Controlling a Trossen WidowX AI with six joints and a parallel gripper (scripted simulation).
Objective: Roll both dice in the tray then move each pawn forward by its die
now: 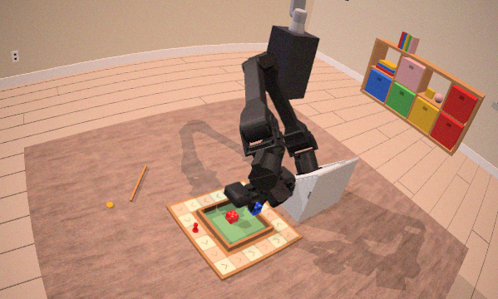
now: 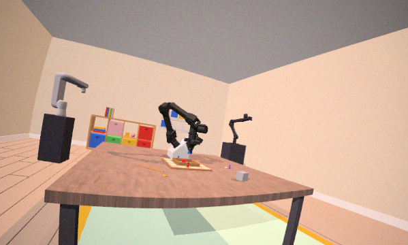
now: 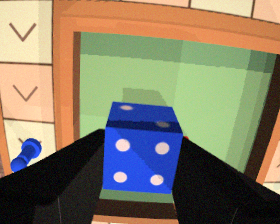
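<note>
My gripper tip is now 15 cm short of the red pawn, 4 cm to the left of it and 6 cm above it. From my gripper tip the other things lie so: purple piece (3 cm ahead, 33 cm to the left, 7 cm below); green tray (3 cm ahead, 3 cm to the right, 8 cm below); blue pawn (8 cm behind, 6 cm to the right, 6 cm below).
</note>
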